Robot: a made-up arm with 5 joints. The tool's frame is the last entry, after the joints. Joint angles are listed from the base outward.
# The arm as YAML. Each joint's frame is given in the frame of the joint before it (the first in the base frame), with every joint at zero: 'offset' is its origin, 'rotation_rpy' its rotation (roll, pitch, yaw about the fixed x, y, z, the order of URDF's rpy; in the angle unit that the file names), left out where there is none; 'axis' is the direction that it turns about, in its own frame. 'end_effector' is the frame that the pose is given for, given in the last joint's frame.
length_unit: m
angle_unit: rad
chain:
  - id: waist
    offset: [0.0, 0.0, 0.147]
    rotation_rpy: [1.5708, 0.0, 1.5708]
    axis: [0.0, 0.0, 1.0]
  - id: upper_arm
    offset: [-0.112, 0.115, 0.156]
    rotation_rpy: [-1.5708, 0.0, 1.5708]
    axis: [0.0, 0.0, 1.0]
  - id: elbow
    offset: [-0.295, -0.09, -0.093]
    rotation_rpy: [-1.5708, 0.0, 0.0]
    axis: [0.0, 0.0, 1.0]
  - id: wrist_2
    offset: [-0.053, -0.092, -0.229]
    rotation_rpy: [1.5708, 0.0, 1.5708]
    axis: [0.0, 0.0, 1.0]
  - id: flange
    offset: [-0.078, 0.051, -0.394]
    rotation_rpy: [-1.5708, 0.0, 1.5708]
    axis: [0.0, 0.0, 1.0]
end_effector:
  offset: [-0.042, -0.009, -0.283]
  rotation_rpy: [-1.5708, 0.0, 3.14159]
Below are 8 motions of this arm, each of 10 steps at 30 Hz.
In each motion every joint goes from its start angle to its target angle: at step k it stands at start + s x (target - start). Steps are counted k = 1, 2, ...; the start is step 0. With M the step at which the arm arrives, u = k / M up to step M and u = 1 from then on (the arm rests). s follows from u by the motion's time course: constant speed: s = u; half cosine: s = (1 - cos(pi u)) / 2; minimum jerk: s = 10 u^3 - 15 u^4 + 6 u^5.
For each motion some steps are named. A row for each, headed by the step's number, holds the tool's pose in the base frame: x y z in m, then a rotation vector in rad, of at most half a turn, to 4 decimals.
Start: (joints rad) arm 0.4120 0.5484 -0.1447 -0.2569 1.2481
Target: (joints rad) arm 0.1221 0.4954 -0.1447 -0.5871 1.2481
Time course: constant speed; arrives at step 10
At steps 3, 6, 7, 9, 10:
3: 0.7994 0.2399 -0.0815 0.2445 -1.6432 -0.7131
6: 0.8109 0.2156 -0.1029 0.1381 -1.6205 -0.7371
7: 0.8147 0.2067 -0.1098 0.1021 -1.6140 -0.7454
9: 0.8223 0.1876 -0.1231 0.0294 -1.6025 -0.7625
10: 0.8260 0.1775 -0.1294 -0.0073 -1.5975 -0.7713

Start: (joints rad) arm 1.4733 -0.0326 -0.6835 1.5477 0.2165
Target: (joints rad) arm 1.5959 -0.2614 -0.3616 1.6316 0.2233
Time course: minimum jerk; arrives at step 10
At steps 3, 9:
3: 0.2206 0.6029 0.2525 1.8251 -1.6841 0.7577
9: 0.0781 0.6263 0.1872 1.8595 -1.5135 1.0254

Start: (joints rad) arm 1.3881 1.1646 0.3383 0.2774 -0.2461
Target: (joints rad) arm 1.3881 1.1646 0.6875 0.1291 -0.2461
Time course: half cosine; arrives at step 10
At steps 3, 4, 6, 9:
3: 0.9464 -0.0768 0.0577 0.8197 -0.6132 -0.6189
4: 0.9443 -0.0858 0.0381 0.7954 -0.5764 -0.6531
6: 0.9363 -0.1073 -0.0046 0.7388 -0.4971 -0.7294
9: 0.9233 -0.1315 -0.0473 0.6759 -0.4181 -0.8088

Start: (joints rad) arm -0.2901 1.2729 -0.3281 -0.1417 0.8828
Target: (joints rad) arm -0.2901 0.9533 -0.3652 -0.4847 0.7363
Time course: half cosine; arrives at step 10
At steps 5, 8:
5: 0.8897 0.2589 0.2256 0.2455 -1.8365 -0.0271
8: 0.9048 0.2372 0.1587 0.2331 -1.6346 -0.2128

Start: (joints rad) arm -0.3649 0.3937 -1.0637 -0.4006 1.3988
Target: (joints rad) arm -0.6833 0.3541 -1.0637 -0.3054 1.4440
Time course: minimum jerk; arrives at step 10
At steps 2, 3, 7, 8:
2: 0.6270 0.3214 -0.1022 0.5236 -1.4948 -0.6051
3: 0.6238 0.3120 -0.1152 0.5004 -1.5077 -0.5742
7: 0.6032 0.2403 -0.1893 0.3540 -1.5770 -0.3717
8: 0.6000 0.2274 -0.1992 0.3314 -1.5858 -0.3395

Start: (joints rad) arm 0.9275 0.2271 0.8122 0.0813 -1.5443
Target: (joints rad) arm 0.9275 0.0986 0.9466 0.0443 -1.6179
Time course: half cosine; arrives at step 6
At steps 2, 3, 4, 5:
2: 0.5495 0.2303 -0.4160 0.1204 1.4350 -0.0023
3: 0.5284 0.2244 -0.4283 0.0854 1.4780 -0.0154
4: 0.5074 0.2178 -0.4396 0.0494 1.5196 -0.0290
5: 0.4923 0.2126 -0.4472 0.0226 1.5491 -0.0394

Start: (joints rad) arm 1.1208 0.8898 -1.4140 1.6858 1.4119
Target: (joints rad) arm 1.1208 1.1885 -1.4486 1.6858 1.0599
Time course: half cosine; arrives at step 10
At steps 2, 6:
2: 0.6443 0.2492 0.4206 -0.8275 1.9406 -0.0803
6: 0.6600 0.1703 0.4655 -0.6682 2.1020 -0.2626

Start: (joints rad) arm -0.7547 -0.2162 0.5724 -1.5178 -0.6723
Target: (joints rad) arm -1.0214 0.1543 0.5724 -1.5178 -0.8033
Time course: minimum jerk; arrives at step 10
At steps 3, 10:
3: 0.5718 -0.6658 -0.0422 -0.6769 -0.3800 -1.5433
10: 0.7734 -0.5576 0.1919 -0.5503 -0.6700 -1.3688

